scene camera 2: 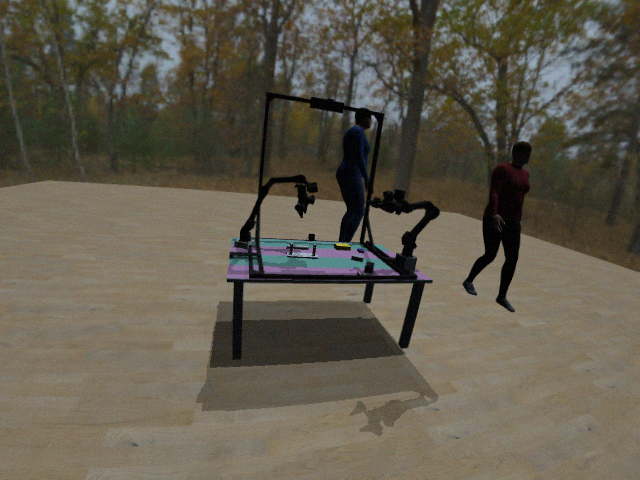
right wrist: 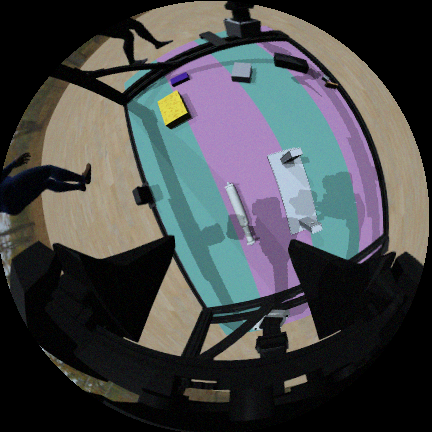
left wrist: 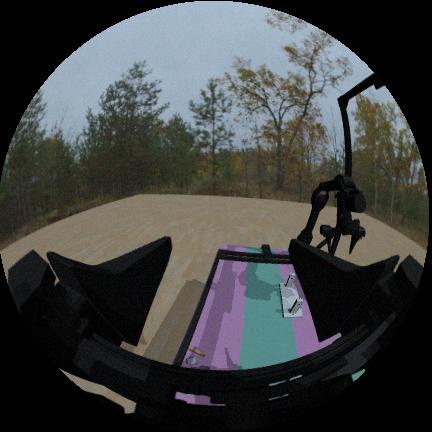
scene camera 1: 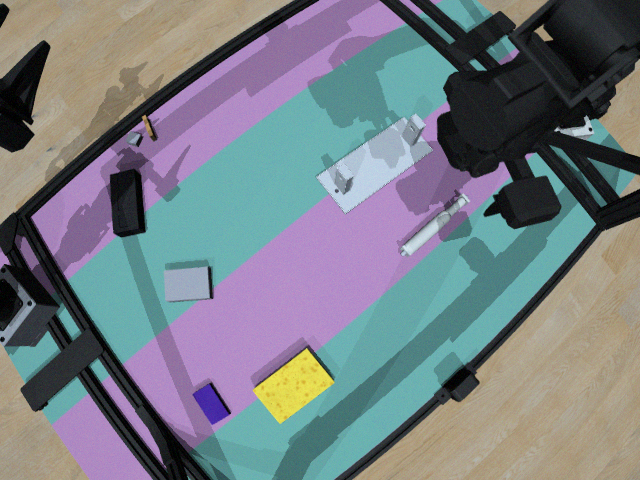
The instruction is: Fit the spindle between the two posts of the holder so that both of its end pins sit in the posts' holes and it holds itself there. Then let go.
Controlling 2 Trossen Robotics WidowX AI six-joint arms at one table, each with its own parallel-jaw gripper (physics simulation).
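Frame: origin at the left arm's base, x right, y back, z down, level; millimetres.
Where they show: left gripper, fingertip midpoint: [scene camera 2: 371, 203] [left wrist: 232, 244] [scene camera 1: 26, 23]; right gripper, fingertip midpoint: [scene camera 2: 303, 215] [right wrist: 234, 244] [left wrist: 339, 253] [scene camera 1: 472, 181]; left arm's base, origin of the base link: [scene camera 2: 406, 255] [scene camera 1: 2, 304]; right arm's base, origin of the base link: [scene camera 2: 244, 240] [right wrist: 270, 322] [scene camera 1: 567, 112].
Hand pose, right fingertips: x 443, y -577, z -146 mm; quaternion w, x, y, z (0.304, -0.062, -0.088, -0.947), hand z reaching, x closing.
Things, the pixels of their top centre, and the offset from my right fingertips.
- white spindle, middle of its top: [scene camera 1: 437, 223] [right wrist: 240, 214] dy -13, dx +10, dz +220 mm
- pale holder, middle of its top: [scene camera 1: 376, 162] [right wrist: 295, 190] [left wrist: 289, 297] [scene camera 2: 302, 254] dy -34, dx -136, dz +233 mm
- yellow sponge, middle of its top: [scene camera 1: 293, 386] [right wrist: 170, 105] [scene camera 2: 342, 244] dy +342, dx -1, dz +212 mm
- purple block, middle of its top: [scene camera 1: 210, 404] [right wrist: 178, 77] dy +457, dx -81, dz +227 mm
- grey box, middle of its top: [scene camera 1: 186, 284] [right wrist: 241, 68] dy +334, dx -238, dz +217 mm
- black box, middle of its top: [scene camera 1: 123, 200] [right wrist: 291, 58] [scene camera 2: 369, 264] dy +306, dx -423, dz +207 mm
The white spindle [scene camera 1: 428, 232] [right wrist: 237, 202] lies on the table beside the holder, apart from it. The pale holder [scene camera 1: 364, 187] [scene camera 2: 302, 255] [left wrist: 286, 303] [right wrist: 286, 187] stands with its base flat and two posts upright; no spindle is between them. My left gripper [scene camera 2: 373, 203] [left wrist: 232, 244] is open and empty, raised at the left arm's side, far from both. My right gripper [scene camera 2: 299, 213] [right wrist: 234, 244] is open and empty, high above the table near the spindle and holder. In scene camera 1 the right wrist's body hides part of its fingers.
A yellow sponge [scene camera 1: 294, 384] [right wrist: 173, 108], a purple block [scene camera 1: 210, 403] [right wrist: 179, 79], a grey box [scene camera 1: 187, 284] [right wrist: 241, 72] and a black box [scene camera 1: 127, 202] [right wrist: 290, 62] lie away from the holder. Small grey and orange pieces lie near the frame's edge. Black frame bars border the table.
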